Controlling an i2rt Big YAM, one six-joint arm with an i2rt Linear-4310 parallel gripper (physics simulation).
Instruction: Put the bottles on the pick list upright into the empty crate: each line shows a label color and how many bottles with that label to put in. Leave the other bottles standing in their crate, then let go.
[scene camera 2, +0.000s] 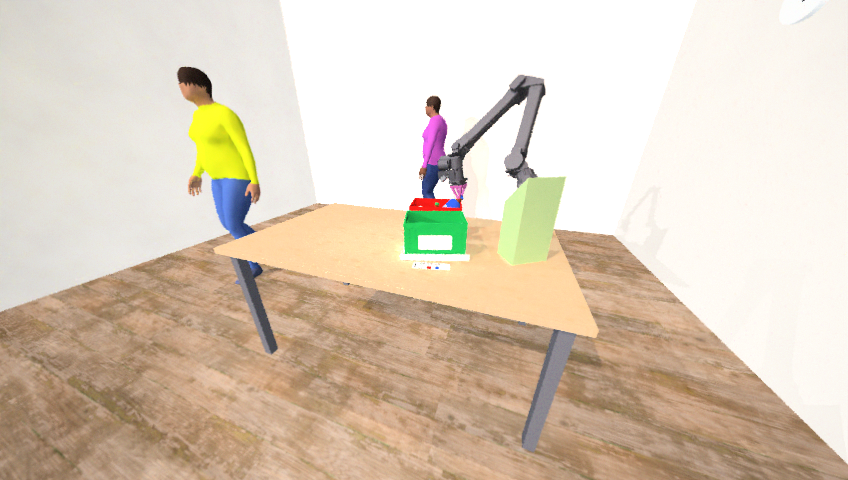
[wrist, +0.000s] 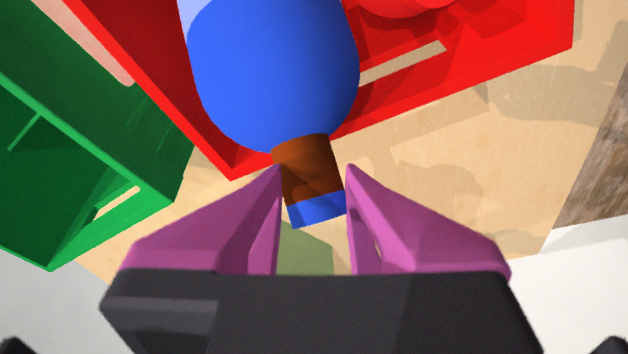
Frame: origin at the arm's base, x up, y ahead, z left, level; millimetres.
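Seen in the pictures: gripper, fingertip midpoint: (scene camera 2: 459, 198) (wrist: 313, 176); arm's base, origin of the base link: (scene camera 2: 530, 189).
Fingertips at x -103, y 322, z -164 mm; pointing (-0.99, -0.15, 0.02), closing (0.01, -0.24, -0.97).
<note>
Offsets run from my fingertips to a thing's middle. "pt": to the spot under its first point. Level surfaces: height alone.
A blue bottle @[dx -46, dy +35, dz +9 mm] (scene camera 2: 452, 203) (wrist: 275, 65) with a brown neck and blue cap leans tilted over the corner of the red crate @[dx -124, dy +128, dz -4 mm] (scene camera 2: 425, 208) (wrist: 500, 57), its neck beyond the rim. My gripper (scene camera 2: 458, 199) (wrist: 313, 176) is shut on the bottle's neck, one pink finger on each side, just below the cap. A red bottle @[pt dx -89, dy +30, dz -58 mm] (wrist: 400, 7) shows partly in the red crate. The green crate (scene camera 2: 410, 237) (wrist: 110, 225) stands beside it; the visible part of its inside holds no bottle. A small white card @[dx -210, dy +33, dz +381 mm] (scene camera 2: 430, 267) with red and blue marks lies in front; its writing is too small to read.
A tall pale green block (scene camera 2: 529, 223) stands on the table @[dx -211 mm] (scene camera 2: 333, 249), right of the crates. A white strip @[pt dx -199, dy +34, dz +332 mm] (scene camera 2: 434, 258) lies before the green crate. A person in yellow (scene camera 2: 218, 142) is at the left, and one in purple (scene camera 2: 435, 139) is behind the table.
</note>
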